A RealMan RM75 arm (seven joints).
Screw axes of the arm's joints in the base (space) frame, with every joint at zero. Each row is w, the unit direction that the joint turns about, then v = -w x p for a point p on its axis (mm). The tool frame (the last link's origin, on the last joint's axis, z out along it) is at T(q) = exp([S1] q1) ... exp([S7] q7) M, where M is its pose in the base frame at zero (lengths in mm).
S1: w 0 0 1 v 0.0 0.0 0.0
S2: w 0 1 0 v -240.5 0.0 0.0
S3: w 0 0 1 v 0.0 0.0 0.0
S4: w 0 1 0 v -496.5 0.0 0.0
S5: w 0 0 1 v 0.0 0.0 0.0
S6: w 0 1 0 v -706.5 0.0 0.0
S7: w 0 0 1 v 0.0 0.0 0.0
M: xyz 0.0 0.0 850.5 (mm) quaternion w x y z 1 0 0 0
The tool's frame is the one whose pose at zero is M.
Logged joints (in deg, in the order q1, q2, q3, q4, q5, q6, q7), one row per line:
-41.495, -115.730, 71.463, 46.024, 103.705, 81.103, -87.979
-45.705, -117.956, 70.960, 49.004, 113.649, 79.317, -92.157
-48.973, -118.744, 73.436, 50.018, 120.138, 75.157, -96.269
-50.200, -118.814, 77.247, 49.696, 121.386, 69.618, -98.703
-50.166, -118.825, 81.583, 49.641, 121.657, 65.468, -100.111
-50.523, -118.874, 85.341, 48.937, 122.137, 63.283, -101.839
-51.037, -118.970, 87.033, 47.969, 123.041, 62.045, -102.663
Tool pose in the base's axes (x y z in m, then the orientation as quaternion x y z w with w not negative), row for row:
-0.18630, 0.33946, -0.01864, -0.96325, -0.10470, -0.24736, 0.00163
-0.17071, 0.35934, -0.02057, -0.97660, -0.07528, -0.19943, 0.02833
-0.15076, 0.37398, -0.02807, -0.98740, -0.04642, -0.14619, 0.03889
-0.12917, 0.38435, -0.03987, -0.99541, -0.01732, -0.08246, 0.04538
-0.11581, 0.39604, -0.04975, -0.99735, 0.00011, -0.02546, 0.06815
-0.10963, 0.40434, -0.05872, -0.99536, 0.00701, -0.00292, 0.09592
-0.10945, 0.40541, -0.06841, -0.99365, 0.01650, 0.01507, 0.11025
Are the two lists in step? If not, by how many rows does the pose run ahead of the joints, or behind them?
The pose runs 2 rows behind the joints: the pose in row i belongs to the joints in row i - 2.
